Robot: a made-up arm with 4 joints. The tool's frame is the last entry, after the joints. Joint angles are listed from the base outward. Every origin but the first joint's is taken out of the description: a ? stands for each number. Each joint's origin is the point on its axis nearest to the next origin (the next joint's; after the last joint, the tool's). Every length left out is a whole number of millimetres.
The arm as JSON. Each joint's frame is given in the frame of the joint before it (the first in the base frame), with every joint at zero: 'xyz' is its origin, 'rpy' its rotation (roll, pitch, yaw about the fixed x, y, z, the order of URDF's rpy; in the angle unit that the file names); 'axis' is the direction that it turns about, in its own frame. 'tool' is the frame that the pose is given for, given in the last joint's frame.
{
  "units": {
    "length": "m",
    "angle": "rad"
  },
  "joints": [
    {
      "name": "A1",
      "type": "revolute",
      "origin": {
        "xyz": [
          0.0,
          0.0,
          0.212
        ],
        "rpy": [
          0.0,
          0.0,
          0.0
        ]
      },
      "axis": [
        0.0,
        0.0,
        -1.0
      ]
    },
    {
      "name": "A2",
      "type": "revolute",
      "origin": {
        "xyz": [
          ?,
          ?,
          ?
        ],
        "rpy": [
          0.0,
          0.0,
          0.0
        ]
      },
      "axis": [
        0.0,
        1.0,
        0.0
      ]
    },
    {
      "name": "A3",
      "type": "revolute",
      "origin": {
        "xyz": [
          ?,
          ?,
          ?
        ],
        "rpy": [
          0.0,
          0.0,
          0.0
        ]
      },
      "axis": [
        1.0,
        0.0,
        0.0
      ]
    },
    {
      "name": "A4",
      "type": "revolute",
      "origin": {
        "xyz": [
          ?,
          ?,
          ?
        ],
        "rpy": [
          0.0,
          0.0,
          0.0
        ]
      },
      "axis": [
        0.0,
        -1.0,
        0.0
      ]
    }
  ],
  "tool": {
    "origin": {
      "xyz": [
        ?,
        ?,
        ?
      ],
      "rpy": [
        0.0,
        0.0,
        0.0
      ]
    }
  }
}
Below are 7 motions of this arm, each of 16 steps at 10 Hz.
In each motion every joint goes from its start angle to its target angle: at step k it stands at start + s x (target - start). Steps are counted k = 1, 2, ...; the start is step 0. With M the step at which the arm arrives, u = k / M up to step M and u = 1 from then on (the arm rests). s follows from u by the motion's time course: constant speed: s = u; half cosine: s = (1 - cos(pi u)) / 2; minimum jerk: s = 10 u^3 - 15 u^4 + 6 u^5.
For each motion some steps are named. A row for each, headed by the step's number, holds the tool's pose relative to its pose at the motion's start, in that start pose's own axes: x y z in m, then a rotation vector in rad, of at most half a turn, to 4 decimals.
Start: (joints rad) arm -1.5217 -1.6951 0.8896 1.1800
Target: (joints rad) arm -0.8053 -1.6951 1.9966 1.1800
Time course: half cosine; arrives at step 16
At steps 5, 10, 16:
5: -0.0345 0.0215 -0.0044 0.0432 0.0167 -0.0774
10: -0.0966 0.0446 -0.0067 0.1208 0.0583 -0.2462
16: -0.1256 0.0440 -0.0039 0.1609 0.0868 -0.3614

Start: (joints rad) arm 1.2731 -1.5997 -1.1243 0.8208
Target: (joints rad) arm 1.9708 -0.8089 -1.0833 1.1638
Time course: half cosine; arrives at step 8
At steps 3, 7, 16:
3: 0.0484 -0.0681 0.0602 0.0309 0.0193 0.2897
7: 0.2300 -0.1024 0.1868 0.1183 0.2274 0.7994
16: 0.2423 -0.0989 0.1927 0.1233 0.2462 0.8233

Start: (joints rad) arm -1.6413 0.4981 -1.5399 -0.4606
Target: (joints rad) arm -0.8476 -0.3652 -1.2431 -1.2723
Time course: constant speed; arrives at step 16
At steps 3, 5, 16:
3: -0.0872 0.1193 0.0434 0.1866 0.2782 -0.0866
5: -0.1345 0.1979 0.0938 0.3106 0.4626 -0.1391
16: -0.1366 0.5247 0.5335 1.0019 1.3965 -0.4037

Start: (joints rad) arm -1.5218 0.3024 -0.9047 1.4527
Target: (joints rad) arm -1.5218 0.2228 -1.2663 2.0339
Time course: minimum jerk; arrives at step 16
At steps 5, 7, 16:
5: 0.0075 -0.0124 0.0092 -0.0158 -0.1131 0.0642
7: 0.0154 -0.0242 0.0217 -0.0263 -0.2400 0.1390
16: 0.0313 -0.0487 0.0706 -0.0078 -0.6119 0.3741

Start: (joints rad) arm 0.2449 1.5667 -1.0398 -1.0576
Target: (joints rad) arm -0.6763 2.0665 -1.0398 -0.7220
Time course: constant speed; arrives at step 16
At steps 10, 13, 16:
10: -0.0935 -0.2848 0.0508 -0.5072 0.0261 -0.3389
13: -0.1491 -0.3374 0.0913 -0.6494 0.0656 -0.4301
16: -0.2101 -0.3697 0.1391 -0.7835 0.1196 -0.5175

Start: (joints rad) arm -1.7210 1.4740 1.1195 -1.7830
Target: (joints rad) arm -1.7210 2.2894 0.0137 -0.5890
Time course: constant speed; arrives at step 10
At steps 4, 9, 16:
4: -0.0427 -0.0399 -0.0041 0.2458 -0.2625 -0.4456
9: -0.2558 -0.0861 -0.0582 0.1173 -0.3561 -1.0285
16: -0.3170 -0.0856 -0.0616 0.0345 -0.3443 -1.1159

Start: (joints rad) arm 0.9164 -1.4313 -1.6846 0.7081
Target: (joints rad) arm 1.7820 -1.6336 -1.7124 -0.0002
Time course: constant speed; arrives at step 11
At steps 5, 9, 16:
5: 0.0071 -0.0700 0.0683 -0.3922 0.3647 0.1380
9: 0.0220 -0.1132 0.1462 -0.7416 0.6117 0.1601
16: 0.0325 -0.1266 0.1910 -0.9237 0.7146 0.1404

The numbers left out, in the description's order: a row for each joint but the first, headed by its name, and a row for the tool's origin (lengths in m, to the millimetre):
A2: -0.115 0.163 0.0
A3: -0.432 0.0 0.109
A4: 0.0 0.051 -0.336
tool: 0.097 0.0 -0.128

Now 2 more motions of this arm.
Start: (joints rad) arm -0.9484 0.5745 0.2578 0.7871
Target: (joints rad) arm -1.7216 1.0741 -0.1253 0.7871
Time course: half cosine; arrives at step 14
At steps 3, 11, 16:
3: -0.0140 -0.0536 0.0301 -0.0244 0.0693 0.1021
11: 0.0949 -0.4186 0.2210 -0.2607 0.4769 0.9059
16: 0.1355 -0.4558 0.2411 -0.3019 0.5210 1.0256

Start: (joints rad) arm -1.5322 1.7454 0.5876 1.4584
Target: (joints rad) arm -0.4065 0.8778 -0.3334 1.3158
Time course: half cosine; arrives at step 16
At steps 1, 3, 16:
1: -0.0004 -0.0003 -0.0002 0.0063 -0.0046 -0.0011
3: -0.0040 -0.0016 -0.0031 0.0508 -0.0435 -0.0105
16: 0.0498 0.1275 -0.1723 -0.1367 -0.6197 -0.2765

